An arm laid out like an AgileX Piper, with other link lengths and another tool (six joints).
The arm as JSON. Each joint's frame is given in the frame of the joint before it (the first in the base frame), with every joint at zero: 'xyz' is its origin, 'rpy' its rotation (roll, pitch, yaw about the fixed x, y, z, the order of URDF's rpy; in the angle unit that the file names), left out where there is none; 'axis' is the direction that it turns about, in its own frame. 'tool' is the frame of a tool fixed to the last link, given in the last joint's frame.
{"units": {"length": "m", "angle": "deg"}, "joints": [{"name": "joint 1", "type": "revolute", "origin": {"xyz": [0.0, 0.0, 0.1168]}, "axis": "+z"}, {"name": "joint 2", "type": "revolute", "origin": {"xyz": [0.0, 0.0, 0.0]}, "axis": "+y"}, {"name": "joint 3", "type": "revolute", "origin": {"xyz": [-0.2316, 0.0, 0.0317]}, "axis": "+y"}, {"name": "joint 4", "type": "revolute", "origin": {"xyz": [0.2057, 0.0, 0.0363]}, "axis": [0.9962, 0.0, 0.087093]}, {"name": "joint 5", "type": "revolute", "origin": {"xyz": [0.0, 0.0, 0.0]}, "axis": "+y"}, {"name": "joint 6", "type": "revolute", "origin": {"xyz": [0.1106, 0.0, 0.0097]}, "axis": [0.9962, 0.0, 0.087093]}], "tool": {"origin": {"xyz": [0.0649, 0.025, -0.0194], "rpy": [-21.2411, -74.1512, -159.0]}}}
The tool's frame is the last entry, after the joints.
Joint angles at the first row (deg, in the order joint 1, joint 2, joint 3, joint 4, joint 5, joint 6):
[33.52 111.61 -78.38 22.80 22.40 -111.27]
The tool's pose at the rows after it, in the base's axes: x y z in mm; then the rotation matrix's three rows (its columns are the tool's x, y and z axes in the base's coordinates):
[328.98 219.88 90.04], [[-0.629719 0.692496 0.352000], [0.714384 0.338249 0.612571], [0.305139 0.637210 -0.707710]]
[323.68 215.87 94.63], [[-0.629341 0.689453 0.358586], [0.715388 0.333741 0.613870], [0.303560 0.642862 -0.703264]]
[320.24 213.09 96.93], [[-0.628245 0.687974 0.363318], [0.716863 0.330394 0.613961], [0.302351 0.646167 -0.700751]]
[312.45 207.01 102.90], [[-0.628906 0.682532 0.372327], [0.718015 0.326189 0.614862], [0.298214 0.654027 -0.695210]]
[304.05 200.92 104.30], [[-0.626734 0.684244 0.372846], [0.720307 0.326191 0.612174], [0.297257 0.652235 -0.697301]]
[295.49 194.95 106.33], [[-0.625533 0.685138 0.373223], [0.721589 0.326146 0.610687], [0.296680 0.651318 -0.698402]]
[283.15 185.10 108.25], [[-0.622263 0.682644 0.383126], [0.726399 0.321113 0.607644], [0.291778 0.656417 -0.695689]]
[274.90 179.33 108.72], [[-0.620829 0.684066 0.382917], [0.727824 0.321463 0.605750], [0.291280 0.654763 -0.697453]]
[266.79 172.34 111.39], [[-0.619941 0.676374 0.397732], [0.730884 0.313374 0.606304], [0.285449 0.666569 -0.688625]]
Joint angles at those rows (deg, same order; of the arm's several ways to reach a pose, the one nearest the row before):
[33.52 109.95 -76.20 23.55 22.23 -111.84]
[33.52 107.83 -74.08 23.61 21.77 -111.84]
[33.52 106.51 -72.65 23.61 21.37 -111.79]
[33.52 103.48 -69.67 23.49 20.80 -111.73]
[33.52 101.07 -66.75 23.49 20.40 -111.73]
[33.52 98.55 -63.94 23.49 20.17 -111.73]
[33.52 94.65 -59.25 23.49 18.91 -111.72]
[33.52 92.36 -56.61 23.49 18.68 -111.73]
[33.52 89.27 -53.29 23.49 17.47 -111.73]

